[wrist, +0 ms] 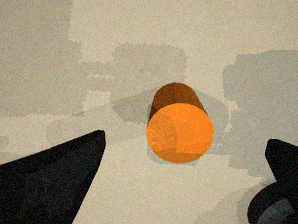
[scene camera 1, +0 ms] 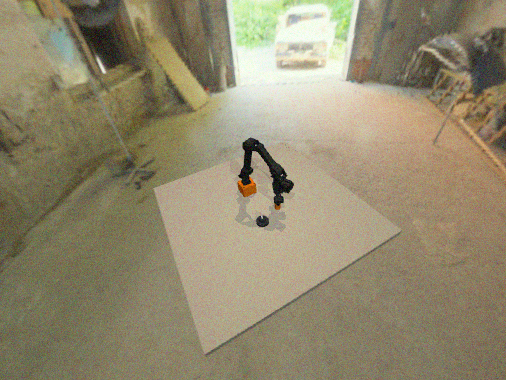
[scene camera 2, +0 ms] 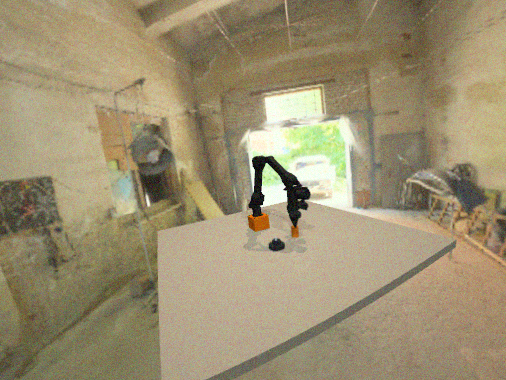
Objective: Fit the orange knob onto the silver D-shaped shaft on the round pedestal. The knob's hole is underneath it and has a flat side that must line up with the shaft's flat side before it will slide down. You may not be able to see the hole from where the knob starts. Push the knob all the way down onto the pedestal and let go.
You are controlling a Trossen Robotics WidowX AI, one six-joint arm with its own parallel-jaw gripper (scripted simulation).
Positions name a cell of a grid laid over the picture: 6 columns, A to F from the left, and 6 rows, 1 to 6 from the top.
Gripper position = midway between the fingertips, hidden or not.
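Gripper (wrist: D4) open, holding nothing. Also present: orange knob (wrist: D4).
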